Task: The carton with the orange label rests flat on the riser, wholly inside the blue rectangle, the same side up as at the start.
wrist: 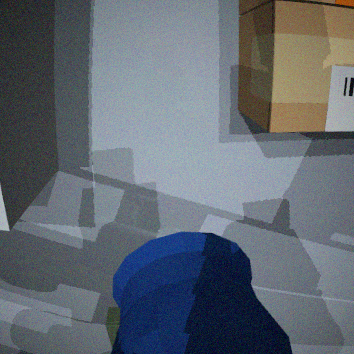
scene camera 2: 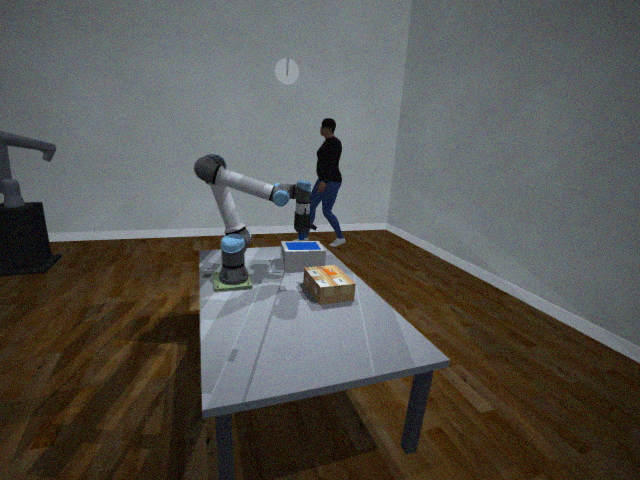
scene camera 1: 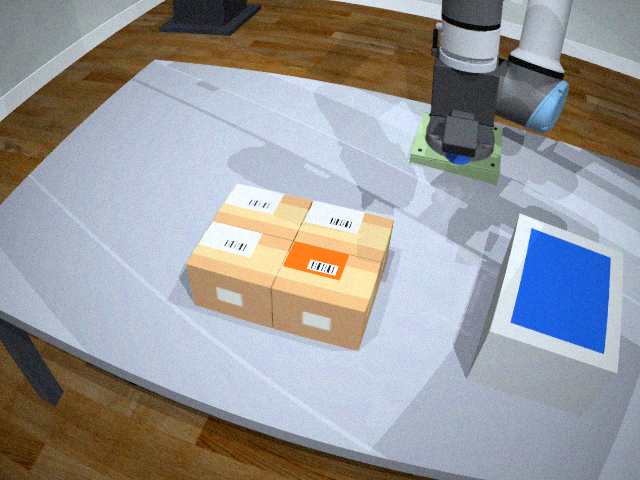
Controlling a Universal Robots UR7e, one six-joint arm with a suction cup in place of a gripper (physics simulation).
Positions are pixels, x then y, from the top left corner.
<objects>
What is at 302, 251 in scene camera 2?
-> A white riser.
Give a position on my suction cup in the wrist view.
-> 186, 285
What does my suction cup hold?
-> Nothing.
</objects>
